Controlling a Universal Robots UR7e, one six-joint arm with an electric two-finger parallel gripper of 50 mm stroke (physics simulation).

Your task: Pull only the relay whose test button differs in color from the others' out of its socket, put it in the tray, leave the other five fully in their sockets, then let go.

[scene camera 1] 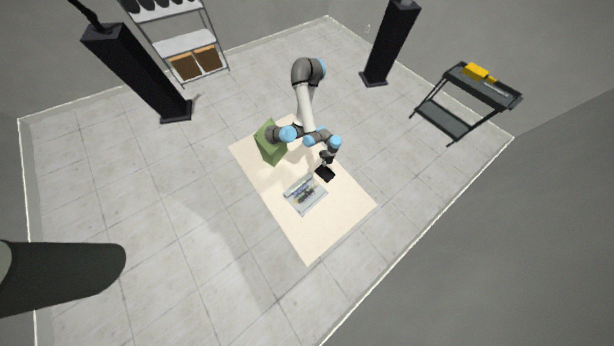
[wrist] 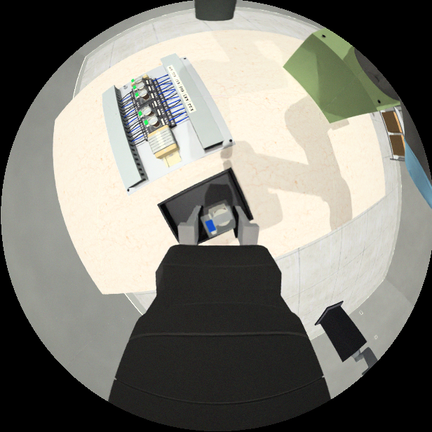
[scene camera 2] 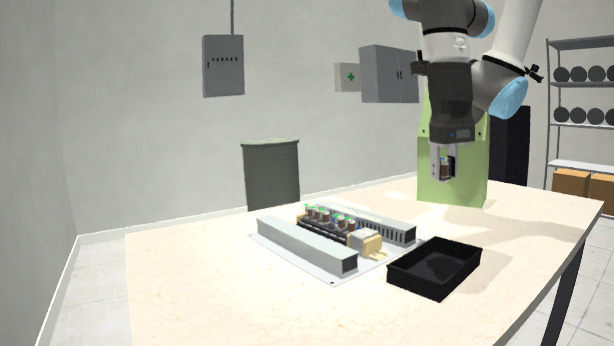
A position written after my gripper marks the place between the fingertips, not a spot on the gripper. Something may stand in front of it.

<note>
In view: my gripper (scene camera 2: 444, 177) and a grey panel (wrist: 190, 149).
My gripper is seen too in the wrist view (wrist: 217, 215).
</note>
